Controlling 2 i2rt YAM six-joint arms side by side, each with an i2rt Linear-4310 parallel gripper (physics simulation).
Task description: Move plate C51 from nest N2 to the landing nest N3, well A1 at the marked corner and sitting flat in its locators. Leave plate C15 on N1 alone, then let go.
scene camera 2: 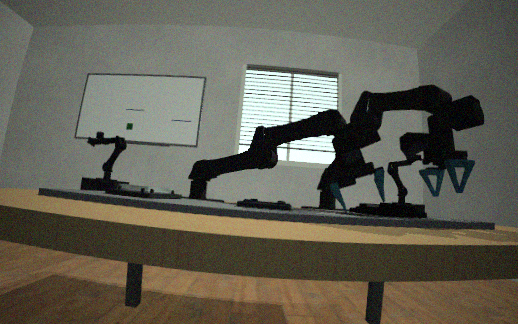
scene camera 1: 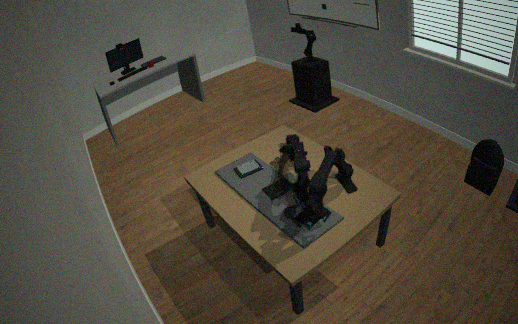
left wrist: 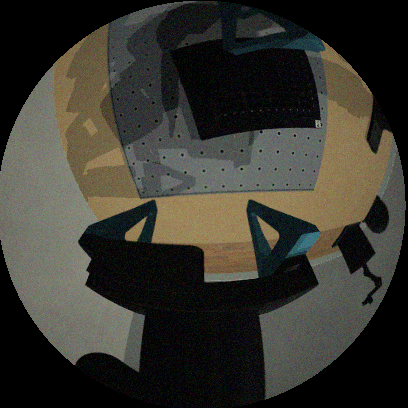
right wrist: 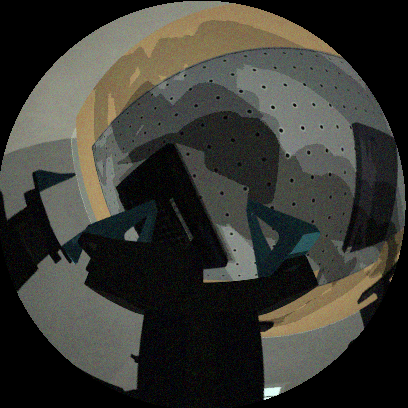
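Observation:
My left gripper (scene camera 2: 447,193) (left wrist: 201,204) is open and empty, high over the board's end at the right of scene camera 2. My right gripper (scene camera 2: 363,205) (right wrist: 201,204) is open, low beside a black plate with rows of wells (scene camera 2: 400,209) (left wrist: 250,90) (right wrist: 165,180); nothing shows held. The plate's nest is hard to separate from it. A pale-topped plate (scene camera 1: 248,166) (scene camera 2: 142,190) sits in a dark nest at the board's other end. A low dark nest (scene camera 2: 264,204) (right wrist: 375,185) lies between them. A small white label (left wrist: 318,123) is unreadable; I cannot tell the plate codes.
A grey perforated board (scene camera 1: 240,186) (scene camera 2: 305,215) (left wrist: 280,175) (right wrist: 310,100) lies on the wooden table (scene camera 1: 370,200) (scene camera 2: 210,235). Both black arms stand behind the board and reach over it close together. Their shadows darken the board. A desk and a pedestal with another arm stand in the background.

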